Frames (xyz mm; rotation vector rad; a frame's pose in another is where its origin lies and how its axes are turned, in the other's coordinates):
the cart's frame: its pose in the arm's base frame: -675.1 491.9 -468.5 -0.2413 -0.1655 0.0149
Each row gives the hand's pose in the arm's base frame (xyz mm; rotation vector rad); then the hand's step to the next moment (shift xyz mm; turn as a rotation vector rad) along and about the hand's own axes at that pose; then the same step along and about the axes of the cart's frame.
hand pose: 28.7 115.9 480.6 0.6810 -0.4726 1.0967
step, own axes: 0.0 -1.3 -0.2 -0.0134 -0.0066 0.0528
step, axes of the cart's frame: 1.1 -0.1 -0.7 0.0025 -0.0529 0.0144
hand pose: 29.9 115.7 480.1 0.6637 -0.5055 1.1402
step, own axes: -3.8 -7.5 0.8 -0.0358 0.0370 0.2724
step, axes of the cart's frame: 4.9 -4.0 -5.6 -0.0341 -0.2428 0.1294
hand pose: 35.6 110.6 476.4 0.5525 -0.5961 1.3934
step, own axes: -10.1 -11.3 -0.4 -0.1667 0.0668 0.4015
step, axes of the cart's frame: 8.9 -6.2 -10.6 -0.0866 -0.4192 0.1010
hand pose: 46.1 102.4 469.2 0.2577 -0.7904 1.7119
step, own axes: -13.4 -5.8 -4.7 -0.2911 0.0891 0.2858
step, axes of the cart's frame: 8.7 -4.5 -11.8 -0.0708 -0.4057 -0.0691
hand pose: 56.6 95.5 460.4 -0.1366 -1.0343 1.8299
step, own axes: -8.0 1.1 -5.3 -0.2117 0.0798 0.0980
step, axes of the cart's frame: 4.7 -1.6 -8.3 -0.0176 -0.2151 -0.1192
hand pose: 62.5 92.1 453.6 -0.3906 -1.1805 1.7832
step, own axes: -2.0 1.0 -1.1 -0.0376 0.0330 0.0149
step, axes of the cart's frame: 0.9 -0.7 -2.2 -0.0139 -0.0347 -0.0364
